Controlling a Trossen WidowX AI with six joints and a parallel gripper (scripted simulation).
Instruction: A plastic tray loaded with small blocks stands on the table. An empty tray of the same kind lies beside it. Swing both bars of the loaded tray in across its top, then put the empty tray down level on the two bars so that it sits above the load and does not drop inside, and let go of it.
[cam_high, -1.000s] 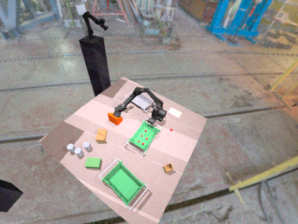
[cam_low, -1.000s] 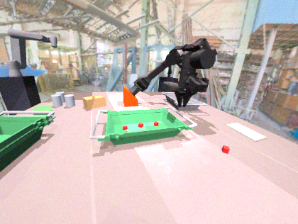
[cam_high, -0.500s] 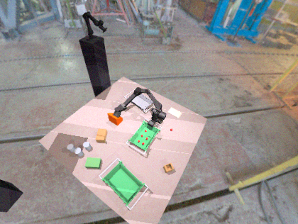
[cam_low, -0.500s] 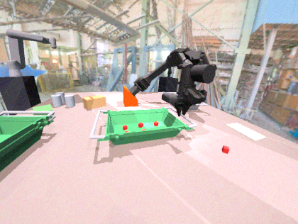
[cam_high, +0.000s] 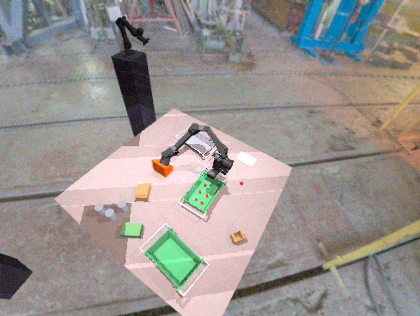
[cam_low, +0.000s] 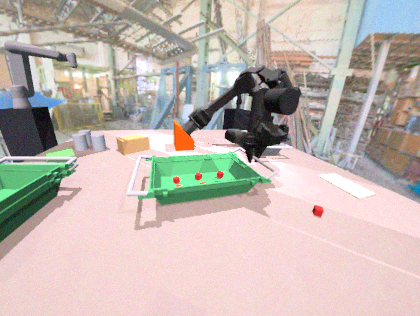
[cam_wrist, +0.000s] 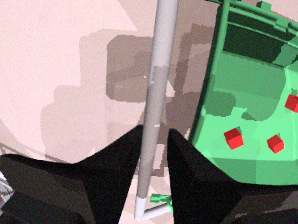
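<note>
Right now my gripper tip is 270 mm past the grey tray, 250 mm to the right of it and 10 mm above it. The rest, counted from my gripper tip: small brown box (300 mm ahead, 350 mm to the right, 40 mm below); white sheet (160 mm ahead, 310 mm to the left, 60 mm below); red block (200 mm ahead, 50 mm to the left, 50 mm below).
</note>
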